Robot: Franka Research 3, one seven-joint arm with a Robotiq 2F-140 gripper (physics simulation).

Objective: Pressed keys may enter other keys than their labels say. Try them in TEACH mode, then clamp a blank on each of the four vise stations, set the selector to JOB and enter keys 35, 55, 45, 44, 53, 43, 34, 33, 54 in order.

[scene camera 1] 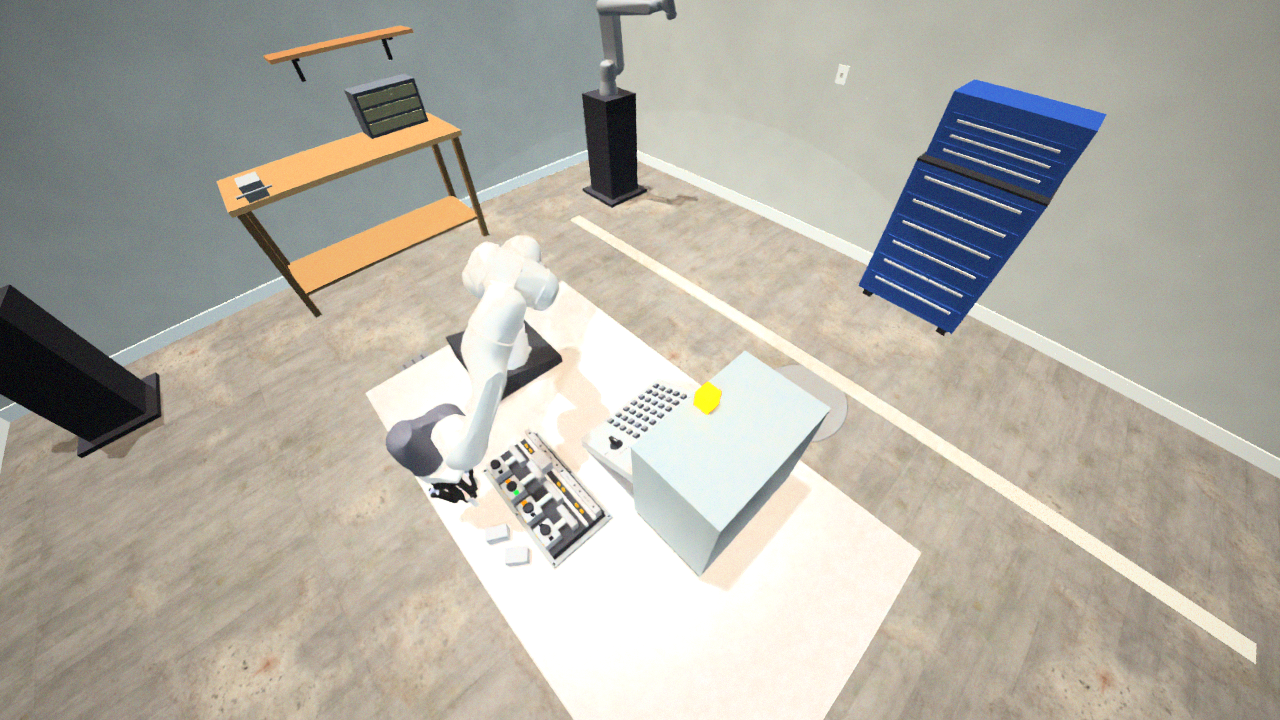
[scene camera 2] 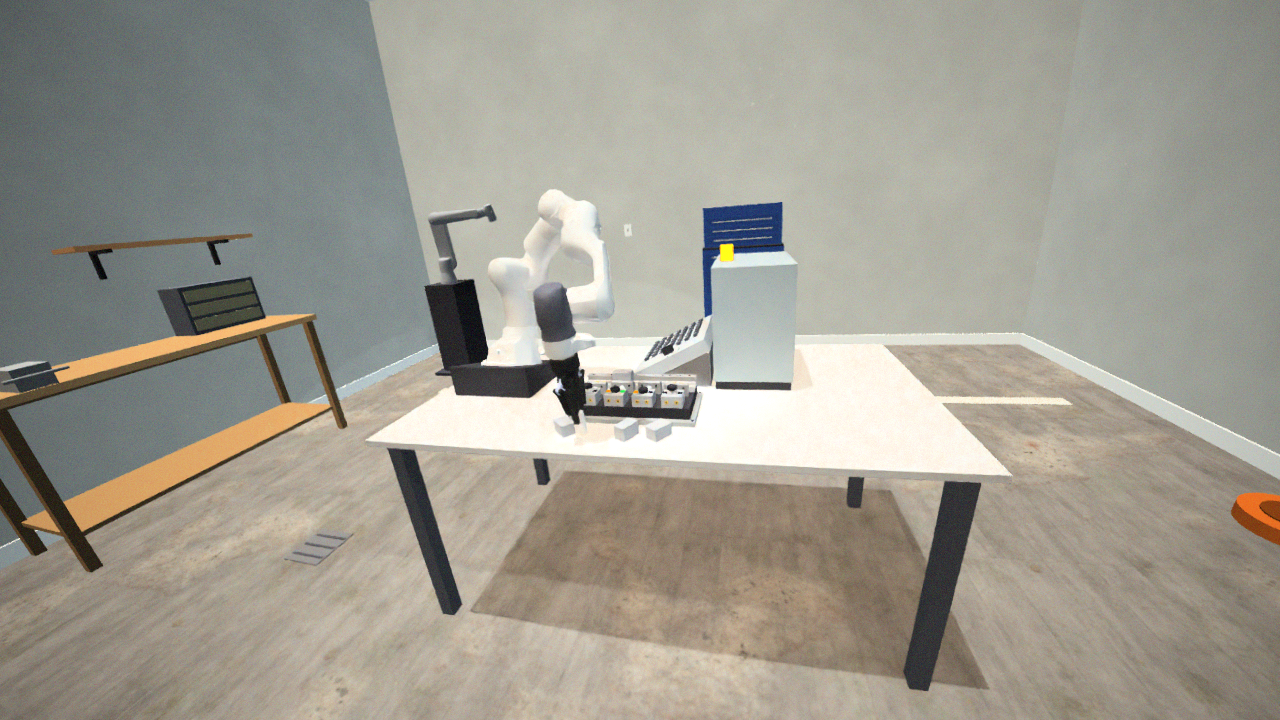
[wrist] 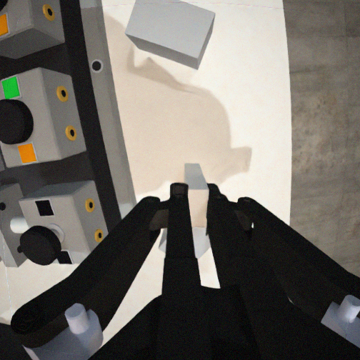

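My gripper (scene camera 1: 455,490) (scene camera 2: 573,415) (wrist: 194,189) is shut with nothing between the fingers, low over the table next to the left end of the vise fixture (scene camera 1: 586,520) (scene camera 2: 640,415) (wrist: 111,143). A grey blank (scene camera 2: 563,427) lies right under the fingers, and only a small part of it (wrist: 201,243) shows in the wrist view. Another blank (wrist: 171,30) (scene camera 1: 496,535) (scene camera 2: 625,429) lies further along the fixture's front, and a third (scene camera 1: 517,555) (scene camera 2: 657,430) lies beyond it. One vise station shows a green light (wrist: 11,87). The keypad (scene camera 1: 646,410) (scene camera 2: 676,337) slopes up against the pale machine box (scene camera 1: 725,465) (scene camera 2: 753,317).
A yellow block (scene camera 1: 707,397) (scene camera 2: 726,252) sits on the machine box. The white table (scene camera 1: 716,626) (scene camera 2: 805,429) has its edge close to the right of my fingers in the wrist view. A wooden bench (scene camera 1: 340,160), a blue drawer cabinet (scene camera 1: 980,202) and a second arm's pedestal (scene camera 1: 610,143) stand off the table.
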